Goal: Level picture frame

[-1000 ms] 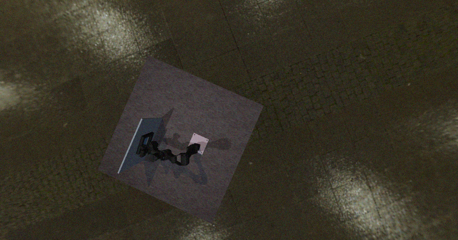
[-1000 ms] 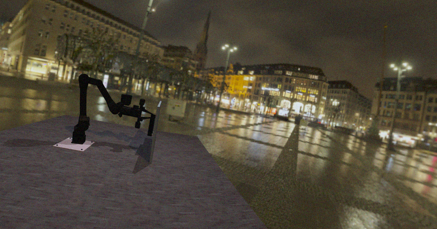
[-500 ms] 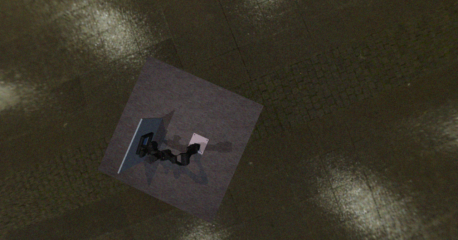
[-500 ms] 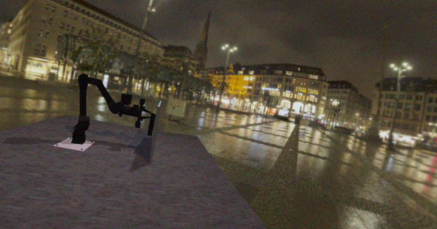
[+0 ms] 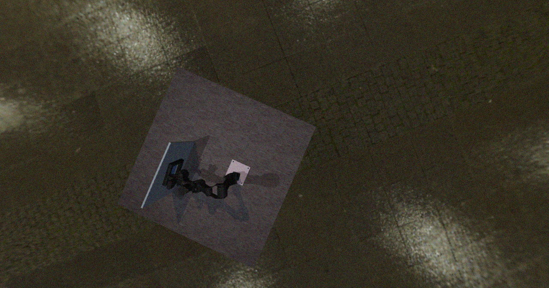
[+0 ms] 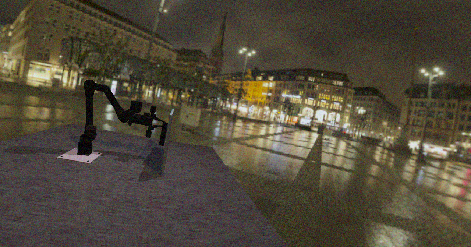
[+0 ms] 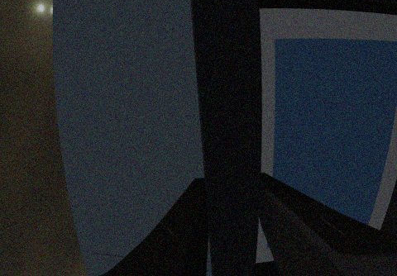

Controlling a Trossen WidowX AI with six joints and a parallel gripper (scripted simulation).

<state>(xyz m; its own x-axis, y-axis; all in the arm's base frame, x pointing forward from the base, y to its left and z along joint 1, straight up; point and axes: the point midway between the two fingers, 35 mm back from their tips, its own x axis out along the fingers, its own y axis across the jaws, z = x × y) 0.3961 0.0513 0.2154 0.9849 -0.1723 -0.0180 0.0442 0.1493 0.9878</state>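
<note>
Now: the picture frame 10 mm ahead of my gripper tip, 10 mm to the right of it and 50 mm below it. From my gripper tip the other things lie so: wall panel (20 mm ahead, 10 mm to the right, 70 mm below).
</note>
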